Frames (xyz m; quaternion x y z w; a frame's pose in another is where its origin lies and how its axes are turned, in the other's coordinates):
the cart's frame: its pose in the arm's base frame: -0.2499 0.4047 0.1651 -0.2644 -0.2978 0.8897 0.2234
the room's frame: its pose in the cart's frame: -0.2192 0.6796 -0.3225 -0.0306 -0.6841 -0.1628 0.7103
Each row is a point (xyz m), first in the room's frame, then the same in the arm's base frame.
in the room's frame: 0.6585 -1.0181 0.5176
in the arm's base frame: 0.4612 -0.0202 0.7917
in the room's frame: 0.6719 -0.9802 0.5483
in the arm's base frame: 0.4526 -0.0698 0.7862
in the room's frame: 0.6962 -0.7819 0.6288
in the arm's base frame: 0.3822 -0.2567 0.7056
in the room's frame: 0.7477 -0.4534 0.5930
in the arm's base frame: 0.1527 -0.4421 0.5480
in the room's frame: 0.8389 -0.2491 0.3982
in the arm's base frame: -0.1316 -0.4431 0.4632
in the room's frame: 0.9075 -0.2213 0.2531
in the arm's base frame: -0.2762 -0.3688 0.4730
